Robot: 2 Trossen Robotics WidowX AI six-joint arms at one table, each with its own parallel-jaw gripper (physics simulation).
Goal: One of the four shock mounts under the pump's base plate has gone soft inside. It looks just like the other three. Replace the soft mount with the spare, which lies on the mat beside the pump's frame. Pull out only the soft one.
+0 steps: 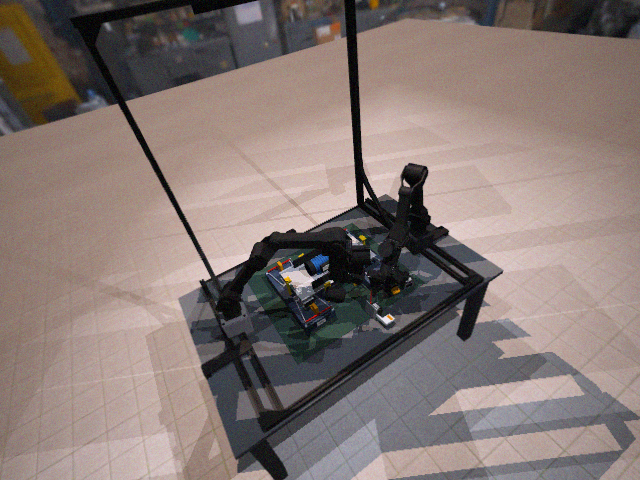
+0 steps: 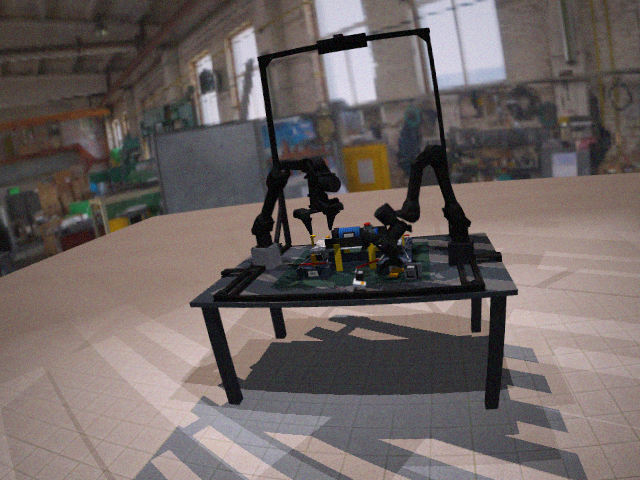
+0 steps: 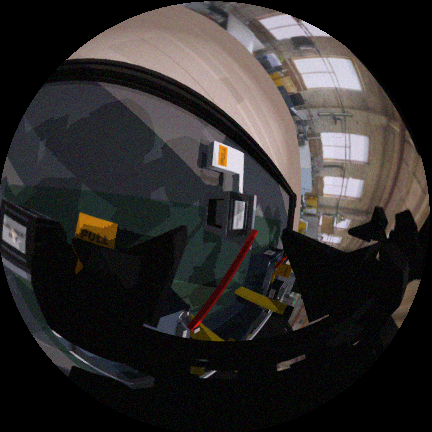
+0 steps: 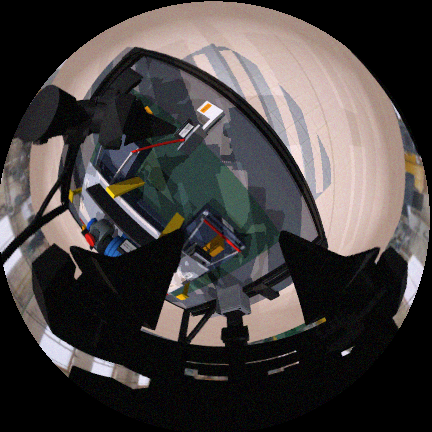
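Observation:
A white block with an orange label lies at the front beside a dark framed block with a pale label. I cannot tell whether these are the spare. An orange PULL tab shows close to a left finger. Another orange tab is at the frame's left end. My left gripper is open and empty, low at the frame's right end. My right gripper is open and empty, high above the left part. Some mounts are hidden.
The blue pump sits over the middle of its frame, with yellow posts around it. A red bar runs along the right frame end. A green mat lies underneath. The right arm reaches over the pump.

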